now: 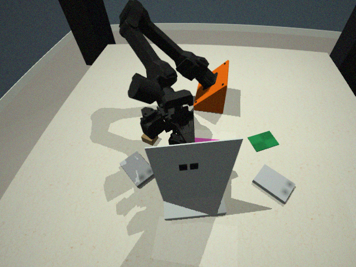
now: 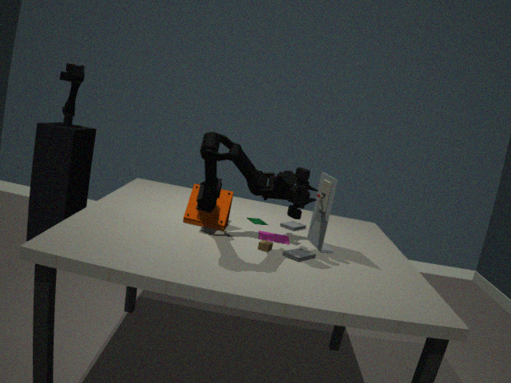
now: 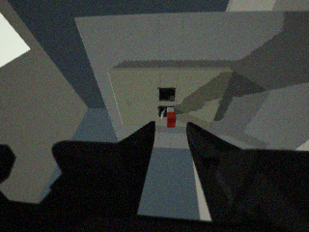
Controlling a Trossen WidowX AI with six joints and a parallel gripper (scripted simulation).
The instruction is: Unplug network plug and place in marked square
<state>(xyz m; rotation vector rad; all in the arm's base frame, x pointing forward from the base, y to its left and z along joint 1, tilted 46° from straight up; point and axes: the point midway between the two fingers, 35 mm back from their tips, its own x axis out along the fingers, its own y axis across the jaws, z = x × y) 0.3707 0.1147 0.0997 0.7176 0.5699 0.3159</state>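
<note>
My gripper tip is now 2 cm short of the network plug and 1 cm to the right of it. The rest, counted from my gripper tip: magenta square (13 cm behind, 1 cm to the right, 20 cm below); then socket panel (4 cm ahead, 1 cm to the left, 7 cm below).
</note>
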